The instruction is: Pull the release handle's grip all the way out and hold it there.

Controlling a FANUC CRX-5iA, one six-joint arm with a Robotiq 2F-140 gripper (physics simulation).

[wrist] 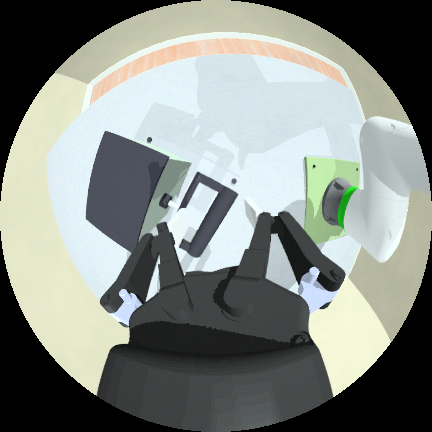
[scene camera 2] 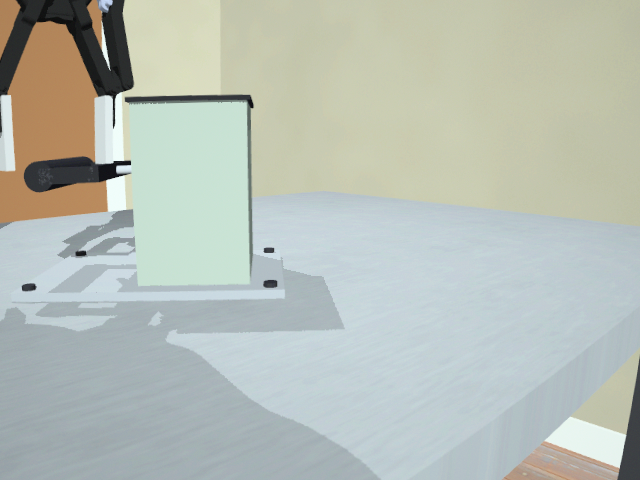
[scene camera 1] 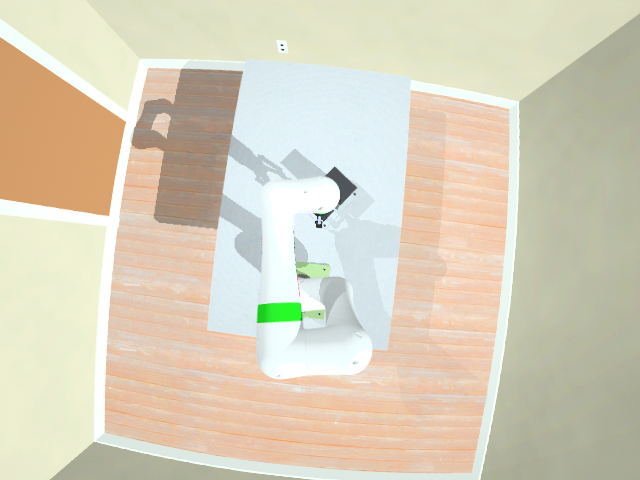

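Note:
The release handle's black grip (scene camera 2: 39, 176) (wrist: 216, 221) is a bar on a rectangular frame, standing out sideways from the pale green housing (scene camera 2: 191, 196) with its dark top (scene camera 1: 342, 183) (wrist: 125, 185). A short white rod (scene camera 2: 124, 169) (wrist: 172, 204) shows between frame and housing. My gripper (scene camera 1: 318, 222) (scene camera 2: 54, 166) (wrist: 215, 210) is open and points down over the handle, with nothing held. In scene camera 2 its white fingertips are at about the height of the frame's top, one on the housing side and one beyond the grip. Whether a finger touches the handle cannot be told.
The housing stands on a pale base plate (scene camera 2: 206, 296) with dark bolts, on the light grey table (scene camera 1: 320, 113) (scene camera 2: 465, 310). The white arm (scene camera 1: 279, 242) reaches over the table. Its green mounting plate (scene camera 1: 319, 269) (wrist: 314, 200) lies away from the housing, on the grip's side.

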